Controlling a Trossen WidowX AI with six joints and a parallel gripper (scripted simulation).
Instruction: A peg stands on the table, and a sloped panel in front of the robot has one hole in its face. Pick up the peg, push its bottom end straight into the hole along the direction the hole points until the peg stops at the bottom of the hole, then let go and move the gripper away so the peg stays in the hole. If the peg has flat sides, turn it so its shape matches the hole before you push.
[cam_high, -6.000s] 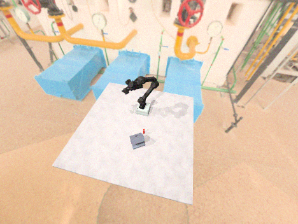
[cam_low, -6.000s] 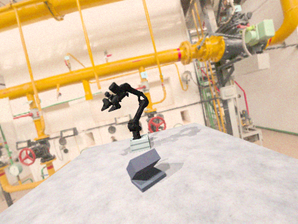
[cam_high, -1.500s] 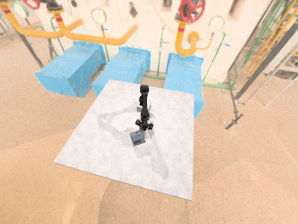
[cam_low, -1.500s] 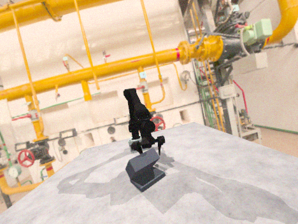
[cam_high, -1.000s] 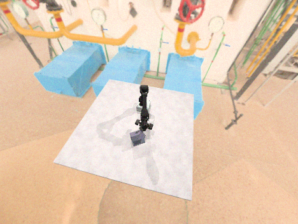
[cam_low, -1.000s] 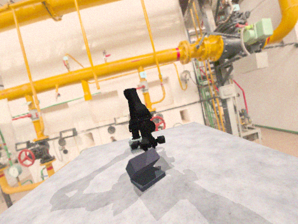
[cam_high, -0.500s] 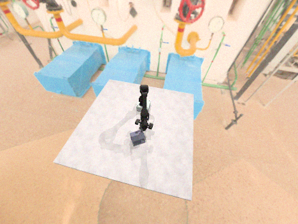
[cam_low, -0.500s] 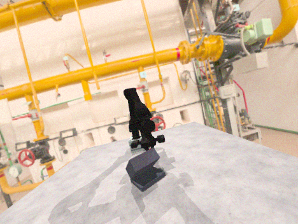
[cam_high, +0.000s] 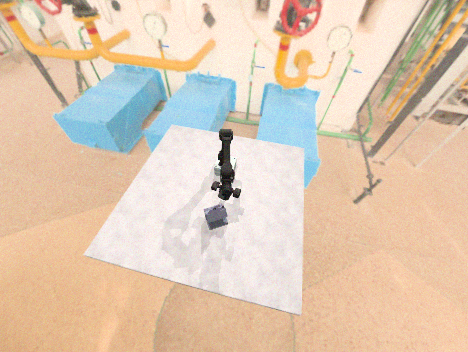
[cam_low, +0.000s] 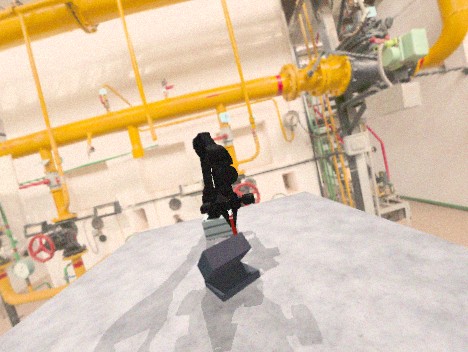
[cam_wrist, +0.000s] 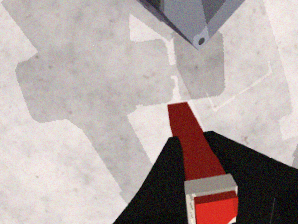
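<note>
My gripper tip is now 12 cm short of the grey sloped panel, 3 cm to the left of it and 4 cm above it. From my gripper tip the other things lie so: red peg (2 cm above).
</note>
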